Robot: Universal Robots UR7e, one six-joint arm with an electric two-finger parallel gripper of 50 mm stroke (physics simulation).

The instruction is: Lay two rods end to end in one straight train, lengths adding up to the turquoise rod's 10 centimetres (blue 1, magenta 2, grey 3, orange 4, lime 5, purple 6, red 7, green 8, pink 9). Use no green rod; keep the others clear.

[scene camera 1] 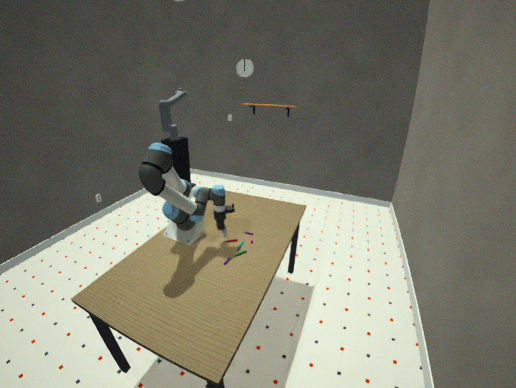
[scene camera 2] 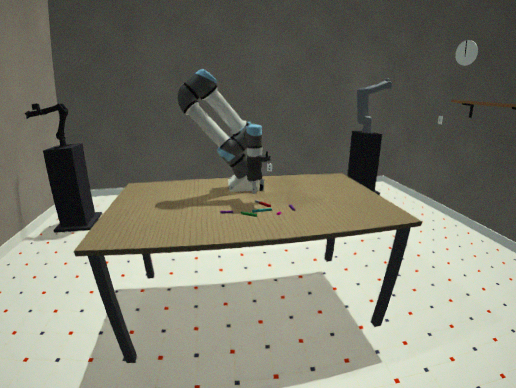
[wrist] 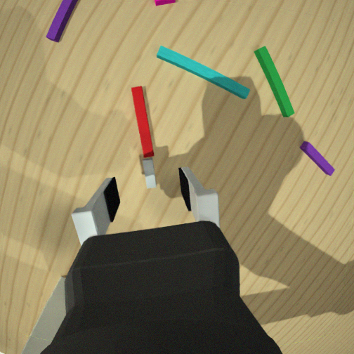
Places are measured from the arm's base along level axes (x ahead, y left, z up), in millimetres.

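Pixels of known places: gripper, fingertip midpoint: (scene camera 1: 224,234) (scene camera 2: 258,192); arm's base, link origin: (scene camera 1: 186,220) (scene camera 2: 246,170).
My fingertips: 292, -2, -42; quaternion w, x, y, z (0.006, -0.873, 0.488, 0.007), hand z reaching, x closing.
Note:
Ahead of a thing's pixels: the offset from my fingertips to its middle, as dx, dy, dz. Level surfaces: height alone.
The red rod {+41, +27, -56} (wrist: 143,122) (scene camera 1: 231,241) (scene camera 2: 263,203) and the grey rod (wrist: 149,174) lie end to end, nearly in one line; their facing ends meet or almost meet. My gripper (wrist: 148,185) (scene camera 1: 225,233) (scene camera 2: 258,189) is open and empty above the grey rod, one finger on each side and apart from it. The turquoise rod {+114, -8, -56} (wrist: 202,72) (scene camera 1: 240,246) (scene camera 2: 262,210) lies aslant beyond the red rod's far end, apart from it. The green rod {+144, -82, -56} (wrist: 274,82) (scene camera 1: 241,253) (scene camera 2: 249,214) lies to the right of the turquoise rod in the wrist view.
One purple rod {+96, -182, -56} (wrist: 317,158) (scene camera 1: 227,261) (scene camera 2: 226,212) lies near the green rod. Another purple rod {+113, +150, -56} (wrist: 61,21) (scene camera 1: 248,233) (scene camera 2: 292,207) and a magenta rod {+168, +62, -56} (wrist: 165,2) (scene camera 1: 252,242) (scene camera 2: 279,213) lie apart from the train on the wooden table {dz -61} (scene camera 1: 150,295) (scene camera 2: 125,225).

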